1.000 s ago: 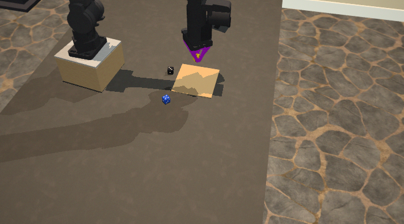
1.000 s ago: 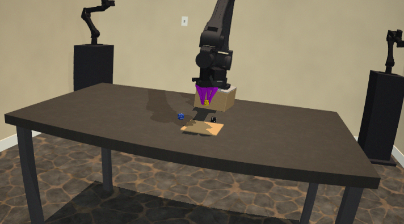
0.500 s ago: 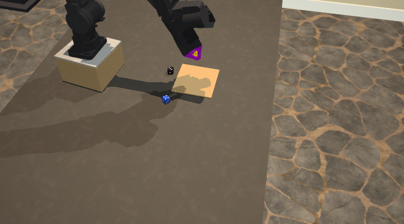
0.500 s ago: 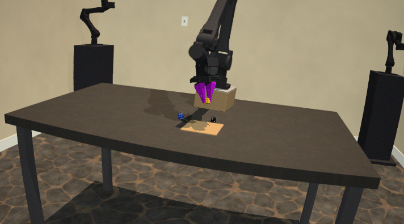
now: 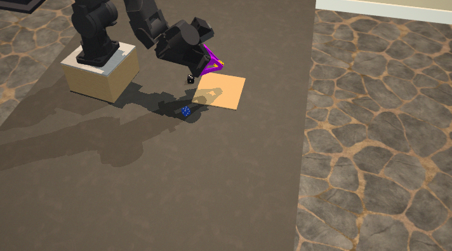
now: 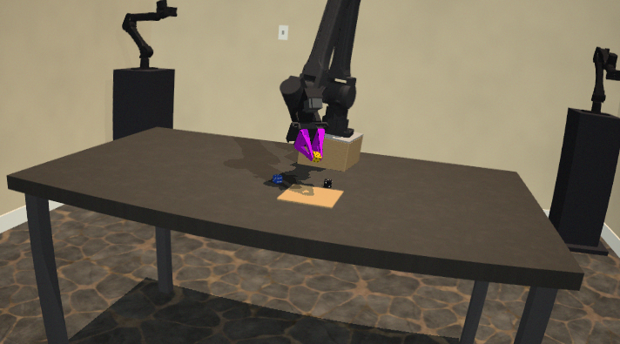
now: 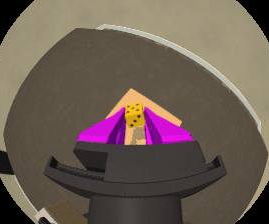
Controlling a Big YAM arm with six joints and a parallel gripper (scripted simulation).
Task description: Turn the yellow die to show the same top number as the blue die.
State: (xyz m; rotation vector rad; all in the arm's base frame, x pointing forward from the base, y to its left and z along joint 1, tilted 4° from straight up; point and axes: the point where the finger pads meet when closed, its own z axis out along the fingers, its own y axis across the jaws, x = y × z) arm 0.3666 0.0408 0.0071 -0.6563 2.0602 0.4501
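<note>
My gripper is now 10 cm above the orange mat. From my hand the other things lie so: blue die: 12 cm to the right, 9 cm below, 7 cm behind; then black die: 10 cm behind, 9 cm below, 1 cm to the left; then yellow die: right at my hand.
</note>
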